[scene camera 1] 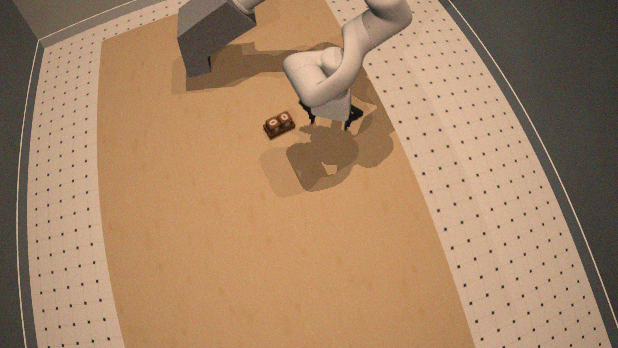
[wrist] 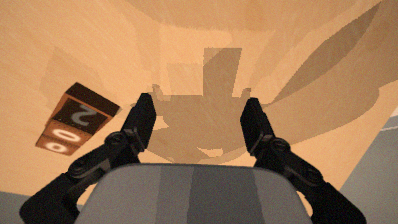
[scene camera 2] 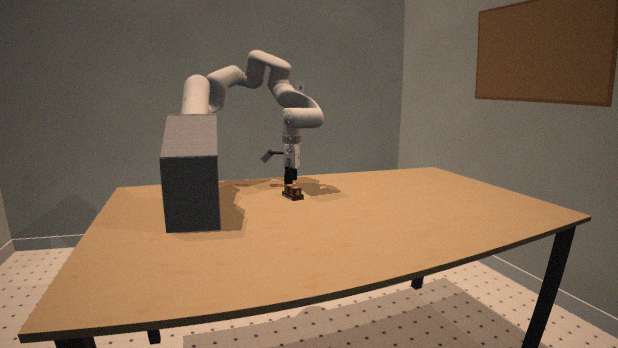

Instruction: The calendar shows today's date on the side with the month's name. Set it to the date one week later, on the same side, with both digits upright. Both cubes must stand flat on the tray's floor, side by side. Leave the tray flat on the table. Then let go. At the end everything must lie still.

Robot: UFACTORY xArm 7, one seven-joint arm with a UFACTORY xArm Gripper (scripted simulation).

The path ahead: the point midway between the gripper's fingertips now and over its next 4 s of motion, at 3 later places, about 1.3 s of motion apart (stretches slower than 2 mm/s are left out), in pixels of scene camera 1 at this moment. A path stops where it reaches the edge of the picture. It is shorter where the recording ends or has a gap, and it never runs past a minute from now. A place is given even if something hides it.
The gripper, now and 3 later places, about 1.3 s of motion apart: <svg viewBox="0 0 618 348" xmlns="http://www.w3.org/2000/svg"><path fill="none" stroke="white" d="M329 123L324 119L306 132L289 146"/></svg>
